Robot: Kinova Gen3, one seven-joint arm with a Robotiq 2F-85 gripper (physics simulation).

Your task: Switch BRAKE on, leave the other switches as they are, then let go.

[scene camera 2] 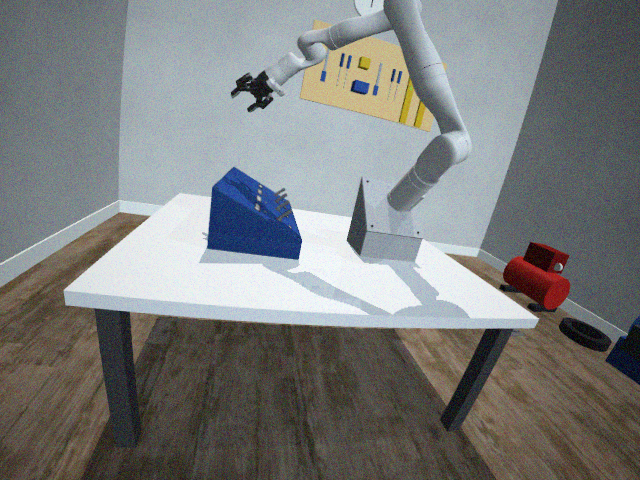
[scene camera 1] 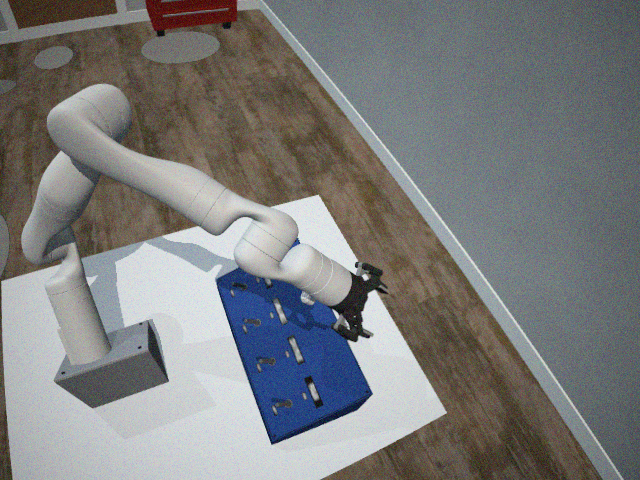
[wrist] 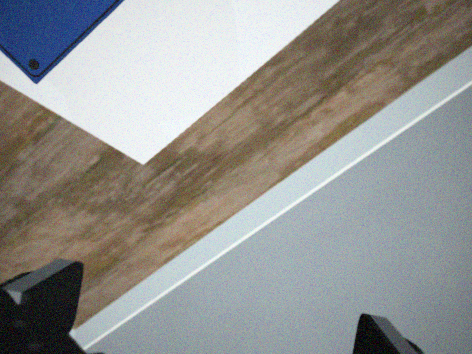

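Pixels of known places: gripper, fingertip midpoint: (scene camera 2: 240,103) (scene camera 1: 377,313) (wrist: 216,318); arm's base, origin of the base link: (scene camera 2: 398,200) (scene camera 1: 93,354).
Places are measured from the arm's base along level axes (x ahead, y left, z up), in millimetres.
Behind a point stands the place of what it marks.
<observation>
A blue sloped switch box (scene camera 1: 330,374) {x 546, y -191, z -49 mm} (scene camera 2: 248,227) {x 491, y 216, z -114 mm} (wrist: 50,30) {x 601, y -240, z -26 mm} stands on the white table. In scene camera 1 its face carries a row of small metal levers, such as one lever (scene camera 1: 266,361) {x 406, y -102, z -74 mm}, and a row of slots with pale inserts, such as one slot (scene camera 1: 295,349) {x 488, y -93, z -72 mm}. No label is readable, so I cannot tell which switch is BRAKE or how it is set. The arm covers part of the box's far end. My gripper (scene camera 1: 376,312) {x 612, y -169, z 223 mm} (scene camera 2: 243,101) {x 612, y -169, z 223 mm} (wrist: 216,318) {x 612, y -169, z 223 mm} is open and empty, high above the box and apart from it, its fingers pointing away from the arm's base.
The arm's grey base block (scene camera 1: 129,359) {x 94, y -51, z 41 mm} (scene camera 2: 390,246) {x 26, y 96, z -144 mm} stands on the white table (scene camera 1: 403,397) {x 762, y -291, z -191 mm} (scene camera 2: 155,279) {x 657, y 421, z -192 mm} (wrist: 150,105) {x 799, y -305, z -191 mm}, beside the switch box. A tool board (scene camera 2: 330,95) hangs on the wall. A red compressor (scene camera 2: 537,284) and a tyre (scene camera 2: 584,334) are on the floor.
</observation>
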